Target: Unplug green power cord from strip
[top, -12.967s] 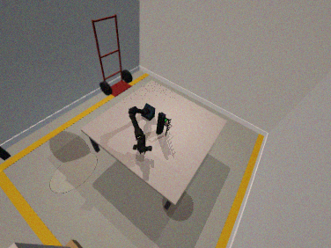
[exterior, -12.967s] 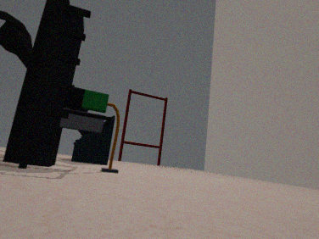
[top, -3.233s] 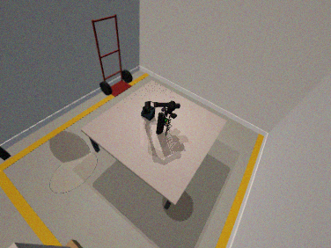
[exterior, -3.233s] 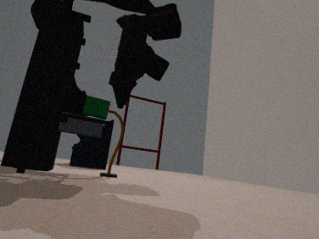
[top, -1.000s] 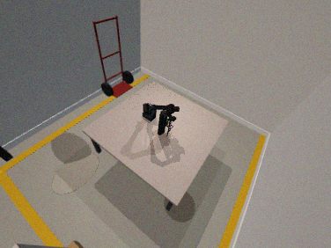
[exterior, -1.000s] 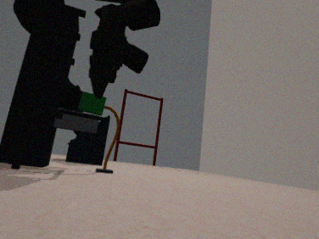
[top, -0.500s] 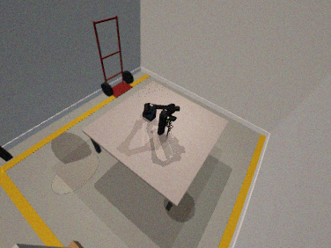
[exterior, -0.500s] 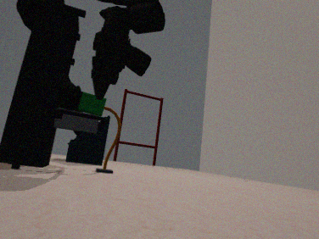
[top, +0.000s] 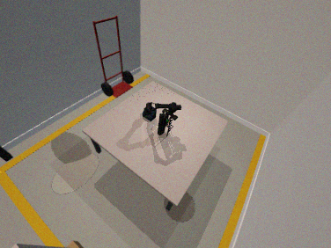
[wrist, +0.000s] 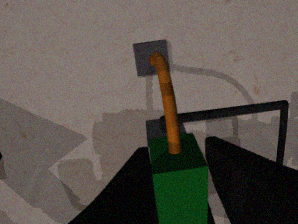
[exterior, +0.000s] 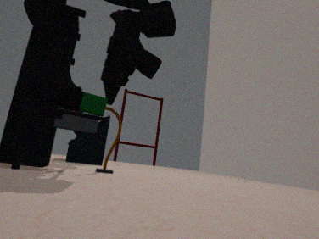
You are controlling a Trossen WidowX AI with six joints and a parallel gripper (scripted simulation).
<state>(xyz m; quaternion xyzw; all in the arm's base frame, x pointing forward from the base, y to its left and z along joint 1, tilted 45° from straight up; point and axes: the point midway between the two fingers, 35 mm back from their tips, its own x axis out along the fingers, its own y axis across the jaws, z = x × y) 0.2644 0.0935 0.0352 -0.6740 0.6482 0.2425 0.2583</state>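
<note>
My gripper tip is 50 mm to the left of the green plug.
</note>
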